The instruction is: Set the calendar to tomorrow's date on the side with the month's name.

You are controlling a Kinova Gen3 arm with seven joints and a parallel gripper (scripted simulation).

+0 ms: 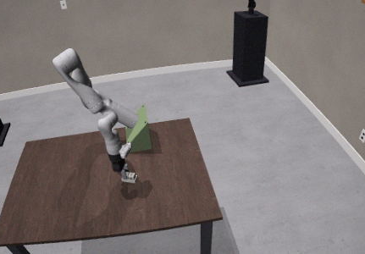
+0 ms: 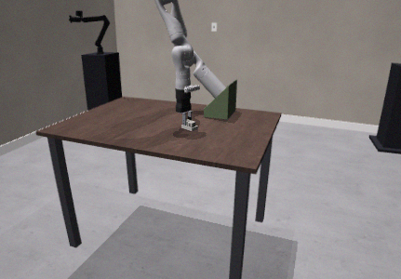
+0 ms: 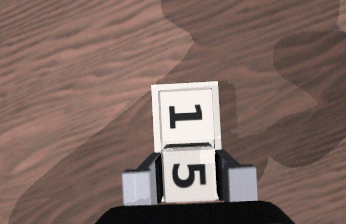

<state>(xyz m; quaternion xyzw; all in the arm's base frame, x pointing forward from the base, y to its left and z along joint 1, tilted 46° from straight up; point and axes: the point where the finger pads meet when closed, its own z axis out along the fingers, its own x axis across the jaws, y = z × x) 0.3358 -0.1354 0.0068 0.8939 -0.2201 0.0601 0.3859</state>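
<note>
The digit cube lies 10 mm below my hand. Round my hand: white calendar tray 10 mm ahead, 20 mm to the left, 30 mm below; then white cube 10 mm ahead, 30 mm to the left, 10 mm below.
</note>
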